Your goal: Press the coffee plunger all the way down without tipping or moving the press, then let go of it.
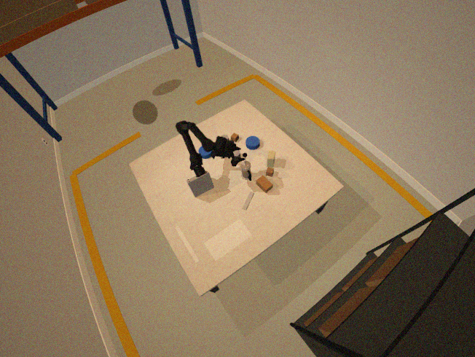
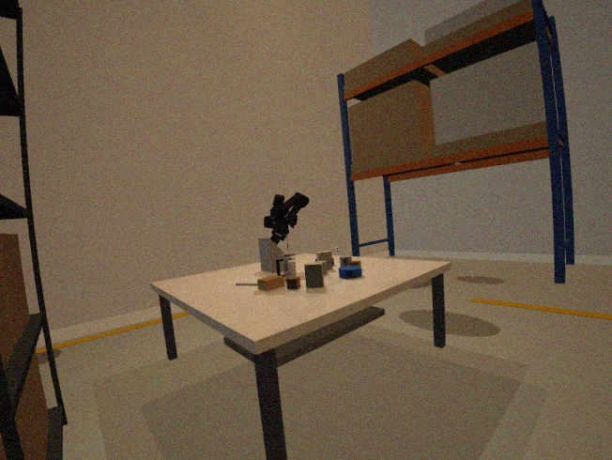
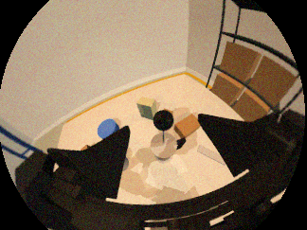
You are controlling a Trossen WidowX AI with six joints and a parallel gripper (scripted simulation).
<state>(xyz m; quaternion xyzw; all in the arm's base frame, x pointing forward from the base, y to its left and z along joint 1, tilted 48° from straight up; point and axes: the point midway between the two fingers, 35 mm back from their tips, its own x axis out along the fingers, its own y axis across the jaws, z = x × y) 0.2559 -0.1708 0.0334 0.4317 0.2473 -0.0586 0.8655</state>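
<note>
Right now my gripper tip is 150 mm above the coffee press, 20 mm to the left of it and 10 mm short of it. Also, from my gripper tip: grey bar: 280 mm below, 190 mm to the right, 110 mm behind; then orange box: 250 mm below, 160 mm to the right, 60 mm ahead.
</note>
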